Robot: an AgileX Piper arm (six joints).
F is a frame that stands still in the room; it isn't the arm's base.
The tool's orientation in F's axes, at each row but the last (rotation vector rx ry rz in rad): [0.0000, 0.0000, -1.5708]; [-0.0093, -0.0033, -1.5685]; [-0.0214, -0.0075, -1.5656]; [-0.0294, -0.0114, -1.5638]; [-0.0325, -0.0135, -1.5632]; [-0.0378, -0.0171, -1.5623]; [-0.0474, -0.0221, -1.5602]
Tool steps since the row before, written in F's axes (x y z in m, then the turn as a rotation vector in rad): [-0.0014, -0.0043, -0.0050, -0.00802, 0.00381, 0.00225]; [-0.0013, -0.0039, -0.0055, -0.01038, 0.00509, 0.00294]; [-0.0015, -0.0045, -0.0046, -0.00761, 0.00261, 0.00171]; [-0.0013, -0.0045, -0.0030, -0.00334, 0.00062, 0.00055]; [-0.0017, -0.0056, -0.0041, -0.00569, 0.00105, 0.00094]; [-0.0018, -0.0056, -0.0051, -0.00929, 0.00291, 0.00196]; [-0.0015, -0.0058, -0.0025, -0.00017, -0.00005, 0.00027]
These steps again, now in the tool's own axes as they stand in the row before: [0.0043, -0.0014, -0.0050, -0.00381, -0.00802, 0.00225]; [0.0039, -0.0013, -0.0055, -0.00509, -0.01038, 0.00294]; [0.0044, -0.0015, -0.0047, -0.00262, -0.00761, 0.00169]; [0.0044, -0.0013, -0.0031, -0.00063, -0.00334, 0.00053]; [0.0055, -0.0017, -0.0043, -0.00107, -0.00569, 0.00090]; [0.0054, -0.0018, -0.0053, -0.00292, -0.00929, 0.00194]; [0.0057, -0.0015, -0.0028, 0.00006, -0.00017, 0.00026]
